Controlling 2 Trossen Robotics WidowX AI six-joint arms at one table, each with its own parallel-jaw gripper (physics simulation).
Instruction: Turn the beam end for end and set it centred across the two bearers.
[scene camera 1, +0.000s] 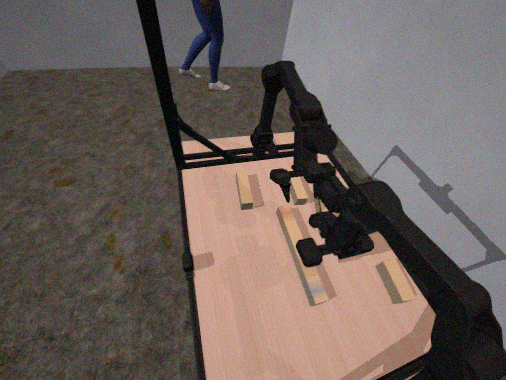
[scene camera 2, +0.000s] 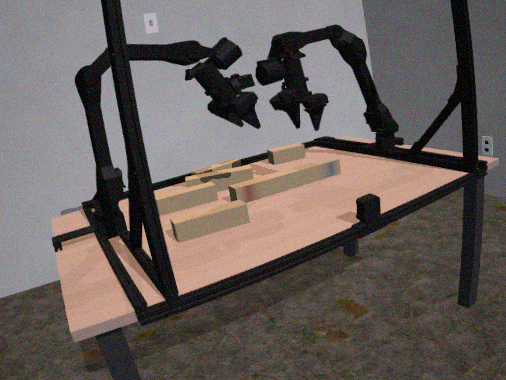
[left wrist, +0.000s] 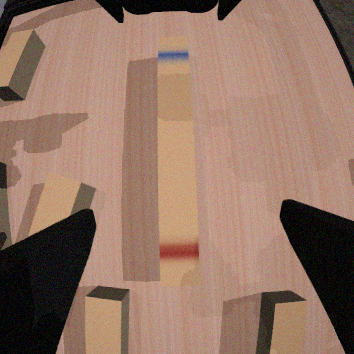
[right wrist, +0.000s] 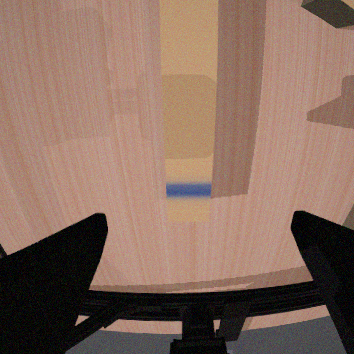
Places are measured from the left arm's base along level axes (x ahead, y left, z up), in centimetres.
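Pixels of known places: left gripper, fingertip midpoint: (scene camera 1: 301, 200) (scene camera 2: 250, 126) (left wrist: 188, 214); right gripper, fingertip midpoint: (scene camera 1: 324, 261) (scene camera 2: 307, 129) (left wrist: 170, 16) (right wrist: 201, 222); left arm's base at its link origin: (scene camera 1: 258, 152) (scene camera 2: 112, 233); right arm's base at its link origin: (scene camera 2: 386, 149) (right wrist: 196, 311).
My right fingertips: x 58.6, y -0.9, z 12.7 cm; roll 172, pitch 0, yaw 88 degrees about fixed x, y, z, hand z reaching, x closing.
Ahead of a thing's pixels: the offset from my right fingertips to its top centre.
The long pale beam {dx -8.6, dy +0.1, dz -10.2 cm} (scene camera 1: 295, 235) (scene camera 2: 285, 181) (left wrist: 177, 165) (right wrist: 189, 40) lies on the table, with its red band toward the left arm and its blue band toward the right arm. Two short parallel blocks, apparently the bearers, lie beyond the red end: one block {dx -37.8, dy -11.7, dz -10.2 cm} (scene camera 1: 245, 190) (scene camera 2: 210, 220) (left wrist: 290, 327) and another block {dx -35.4, dy +10.5, dz -10.2 cm} (scene camera 1: 298, 191) (scene camera 2: 187, 198) (left wrist: 103, 322). The beam is off both. My left gripper (scene camera 2: 251, 126) (left wrist: 188, 214) is open and empty above the red-band end. My right gripper (scene camera 1: 336, 250) (scene camera 2: 307, 128) (right wrist: 201, 222) is open and empty above the beam's blue-band half.
A slanted block {dx -21.8, dy +17.2, dz -9.7 cm} (scene camera 2: 225, 175) (left wrist: 55, 200) lies beside the beam, with another block {dx -17.2, dy +28.9, dz -10.2 cm} (scene camera 2: 217, 166) near the wall-side rail. A further block {dx +9.6, dy +27.7, dz -10.0 cm} (scene camera 1: 395, 281) (scene camera 2: 286, 153) (left wrist: 17, 60) lies toward the right arm. A black frame post (scene camera 1: 162, 75) (scene camera 2: 135, 150) rises at the table's edge.
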